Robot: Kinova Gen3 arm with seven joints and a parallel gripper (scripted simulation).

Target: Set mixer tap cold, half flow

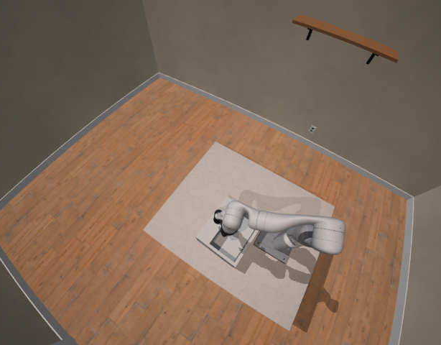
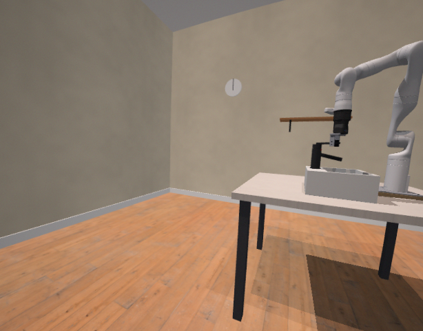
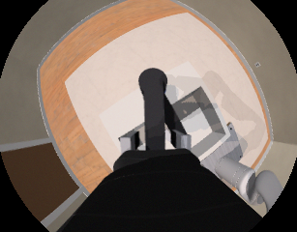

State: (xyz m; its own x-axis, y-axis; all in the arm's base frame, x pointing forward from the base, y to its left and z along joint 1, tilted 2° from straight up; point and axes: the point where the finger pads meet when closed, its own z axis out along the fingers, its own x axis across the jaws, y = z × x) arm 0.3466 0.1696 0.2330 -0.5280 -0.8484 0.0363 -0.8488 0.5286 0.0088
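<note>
Now: the lever 30 mm ahead of my hand and 20 mm to the right of it. The rest, counted from my hand: white sink basin (40 mm behind, 40 mm to the right, 230 mm below).
</note>
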